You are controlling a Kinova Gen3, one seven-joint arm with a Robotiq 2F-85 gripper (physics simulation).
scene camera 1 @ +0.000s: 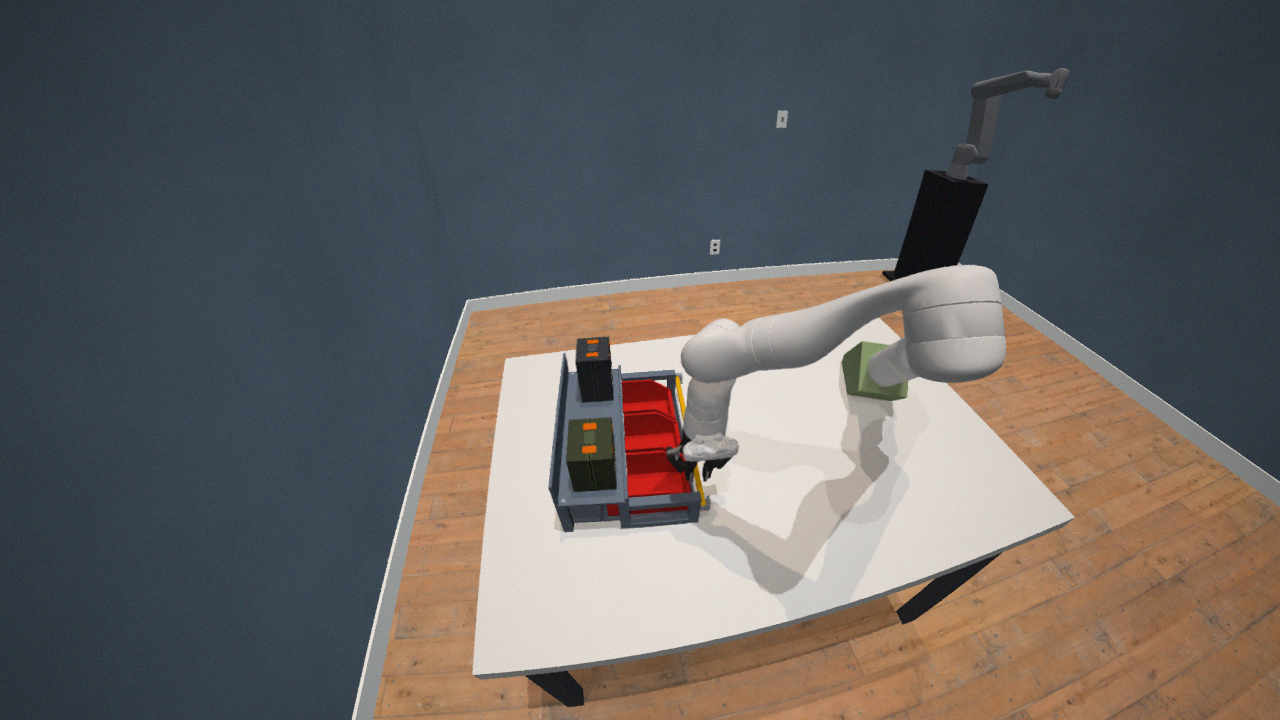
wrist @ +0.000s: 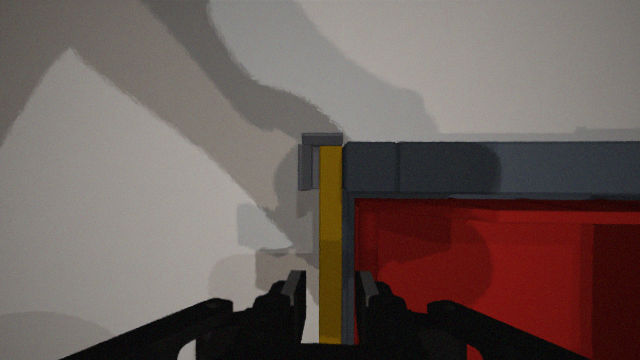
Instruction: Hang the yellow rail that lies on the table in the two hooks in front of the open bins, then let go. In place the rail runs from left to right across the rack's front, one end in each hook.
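Places are measured from the arm's base along level axes (x ahead, y up, z right), in metres.
Pixels of known places: gripper, between the fingertips: (scene camera 1: 697, 478) (wrist: 330, 291); arm's base, origin of its link: (scene camera 1: 884, 369).
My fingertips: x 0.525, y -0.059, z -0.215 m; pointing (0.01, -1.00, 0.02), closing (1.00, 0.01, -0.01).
Note:
Ahead of a thing's pixels: the offset from my fingertips to its top centre. "spot": to the spot under its first point. Level surfaces: height alone.
The yellow rail (scene camera 1: 680, 392) (wrist: 330, 200) runs along the front of the rack (scene camera 1: 662, 505) (wrist: 450, 167), beside the red bins @[dx +0.100, dy +0.024, dz +0.010 m] (scene camera 1: 651, 476) (wrist: 540, 280). In the wrist view its end lies inside the grey hook @[spot: dx -0.004, dy +0.010, dz -0.070 m] (wrist: 322, 139), close to the rack, with a gap to the hook's outer lip. How deep it sits cannot be told. The far hook is too small to make out in the scene view. My gripper (scene camera 1: 699, 471) (wrist: 330, 291) is partly open, its fingers on either side of the rail, with a gap on both sides.
A black box @[dx +0.196, dy +0.167, dz +0.240 m] (scene camera 1: 594, 371) and a dark green box @[dx +0.200, dy +0.142, dz +0.009 m] (scene camera 1: 590, 456), both with orange marks, stand on the rack's upper shelf. A green block (scene camera 1: 859, 371) is by the arm's base on the white table @[dy -0.057 m] (scene camera 1: 572, 600). A black pedestal (scene camera 1: 941, 219) with another arm stands behind.

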